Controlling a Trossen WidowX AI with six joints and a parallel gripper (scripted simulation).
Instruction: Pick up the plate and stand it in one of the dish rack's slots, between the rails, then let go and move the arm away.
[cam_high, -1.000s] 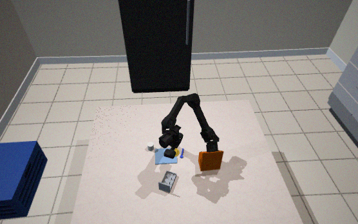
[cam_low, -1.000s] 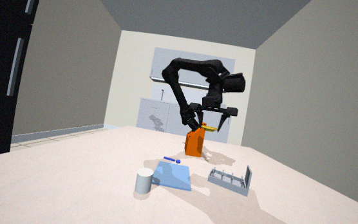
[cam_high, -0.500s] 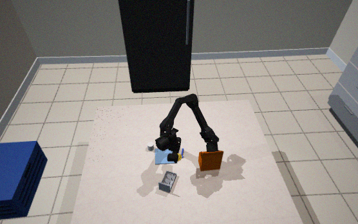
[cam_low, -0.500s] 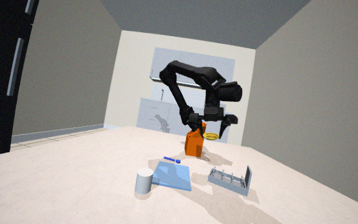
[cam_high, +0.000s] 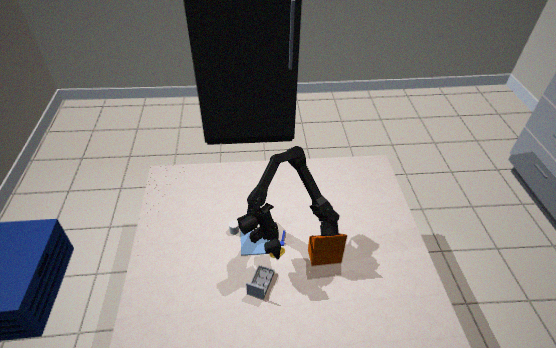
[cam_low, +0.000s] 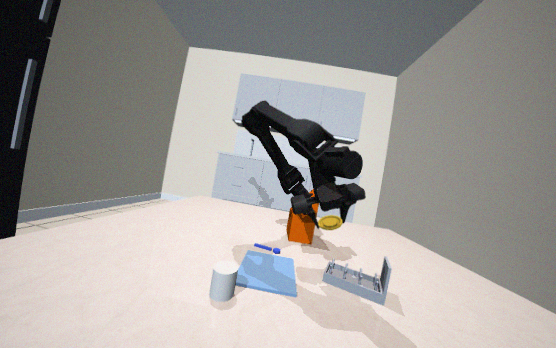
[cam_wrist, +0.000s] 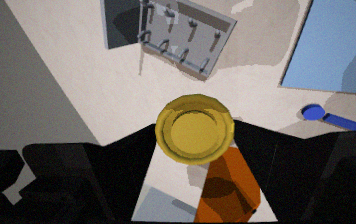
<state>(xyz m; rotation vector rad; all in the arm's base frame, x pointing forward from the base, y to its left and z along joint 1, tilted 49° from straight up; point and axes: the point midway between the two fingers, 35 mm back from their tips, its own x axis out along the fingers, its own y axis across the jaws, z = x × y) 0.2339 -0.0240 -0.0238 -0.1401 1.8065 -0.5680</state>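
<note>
Now: the dish rack 8 cm ahead of my gripper tip, 4 cm to the left of it and 9 cm below it. The rest, counted from my gripper tip: blue spoon (6 cm behind, 15 cm to the right, 11 cm below); light blue mat (5 cm ahead, 16 cm to the right, 11 cm below); yellow plate (1 cm above).
</note>
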